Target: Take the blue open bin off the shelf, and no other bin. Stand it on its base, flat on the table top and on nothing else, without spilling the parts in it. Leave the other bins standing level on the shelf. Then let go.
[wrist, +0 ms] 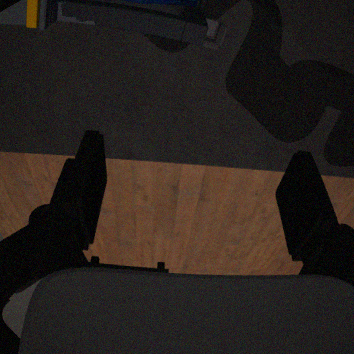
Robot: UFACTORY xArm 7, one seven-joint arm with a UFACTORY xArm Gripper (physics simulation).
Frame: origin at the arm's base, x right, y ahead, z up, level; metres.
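Seen in the pictures: gripper, fingertip midpoint: [198, 162].
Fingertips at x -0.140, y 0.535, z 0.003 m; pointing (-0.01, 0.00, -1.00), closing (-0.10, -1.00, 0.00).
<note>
Offsets run from my fingertips to a thing's top centre. "spot": to the spot under its first point. Level surfaces: height alone.
A thin strip of the blue bin {spot: dz -0.176, dx +0.032, dy +0.021 m} [167, 2] shows at the top edge of the wrist view, behind the shelf's dark grey end rail {dz -0.155, dx +0.024, dy +0.063 m} [135, 22]. The rest of the bin and its parts are cut off by the frame's edge. My gripper [198, 162] is open, with its two dark fingers wide apart and nothing between them. The bin lies beyond the fingertips, apart from them. The dark grey table top {dz -0.240 m} [125, 100] shows between the shelf and the fingers.
A yellow strip {spot: dz -0.128, dx +0.045, dy +0.128 m} [32, 13] of the shelf stands at the top left. The table's front edge runs across the view at the fingers, with the wooden floor [190, 215] below it. Dark shadows of the arm lie on the table at the right. The view is dim.
</note>
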